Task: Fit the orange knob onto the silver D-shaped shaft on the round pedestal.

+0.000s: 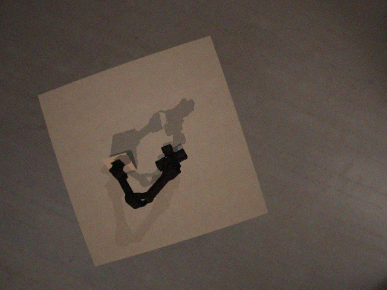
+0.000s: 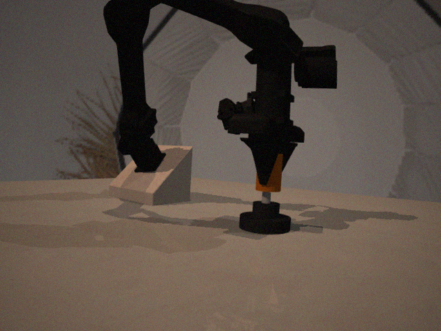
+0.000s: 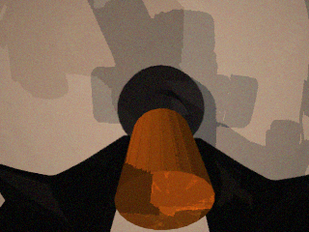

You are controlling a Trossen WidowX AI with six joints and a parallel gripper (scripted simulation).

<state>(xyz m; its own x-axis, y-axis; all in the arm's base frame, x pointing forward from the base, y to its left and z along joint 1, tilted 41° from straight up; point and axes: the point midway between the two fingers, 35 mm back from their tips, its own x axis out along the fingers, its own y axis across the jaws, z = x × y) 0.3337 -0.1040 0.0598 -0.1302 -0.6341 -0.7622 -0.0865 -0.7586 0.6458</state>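
Now: gripper tip 3 cm below the orange knob. Round my gripper tip: black round pedestal (4 cm below).
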